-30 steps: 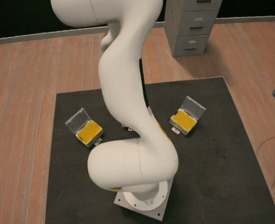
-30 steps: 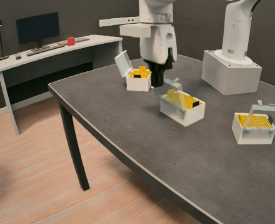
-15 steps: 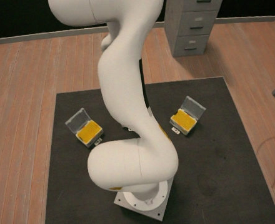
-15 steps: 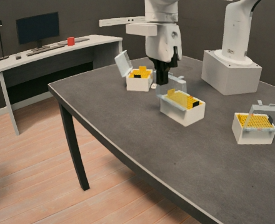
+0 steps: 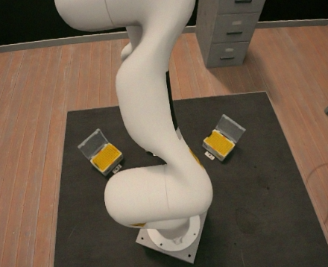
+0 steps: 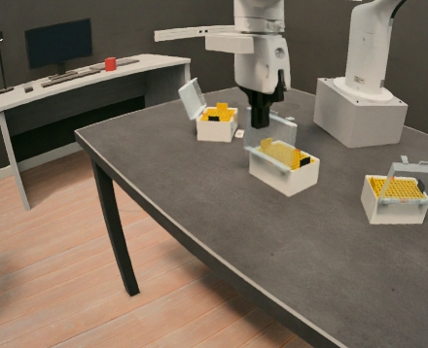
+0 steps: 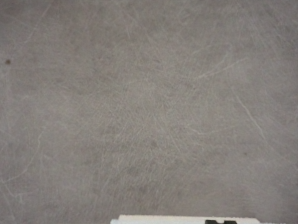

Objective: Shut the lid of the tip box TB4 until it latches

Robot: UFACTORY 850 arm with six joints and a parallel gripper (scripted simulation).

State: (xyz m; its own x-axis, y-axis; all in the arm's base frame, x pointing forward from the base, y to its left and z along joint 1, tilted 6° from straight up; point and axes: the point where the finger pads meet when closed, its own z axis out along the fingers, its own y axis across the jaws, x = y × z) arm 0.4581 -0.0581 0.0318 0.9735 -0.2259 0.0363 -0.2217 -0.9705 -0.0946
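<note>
The tip box lid is 40 mm below my hand, 30 mm behind it and 10 mm to the left of it. Round my hand: TB4 label 150 mm below, 120 mm behind, 30 mm to the left; bench label 210 mm to the right, 200 mm behind, 150 mm below.
</note>
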